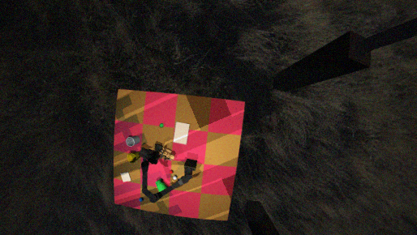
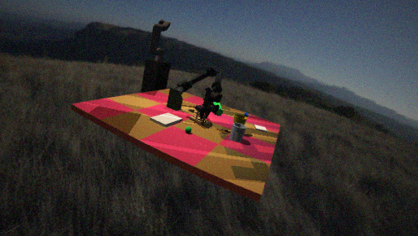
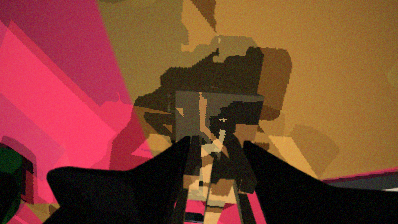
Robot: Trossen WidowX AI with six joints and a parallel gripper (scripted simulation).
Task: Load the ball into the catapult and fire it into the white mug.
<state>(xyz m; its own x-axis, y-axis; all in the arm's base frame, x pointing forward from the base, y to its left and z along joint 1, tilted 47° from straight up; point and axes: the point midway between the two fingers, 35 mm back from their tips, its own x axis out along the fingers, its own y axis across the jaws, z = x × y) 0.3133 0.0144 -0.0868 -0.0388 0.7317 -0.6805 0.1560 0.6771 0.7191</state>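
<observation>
Right now my gripper tip is 14 cm past the red ball, 19 cm to the right of it and 2 cm above it. From my gripper tip the other things lie so: yellow object: 23 cm ahead, 10 cm to the left; green ball: 4 cm ahead, 25 cm to the right, 1 cm below; wooden catapult: 7 cm behind, 3 cm to the left, 2 cm above.
</observation>
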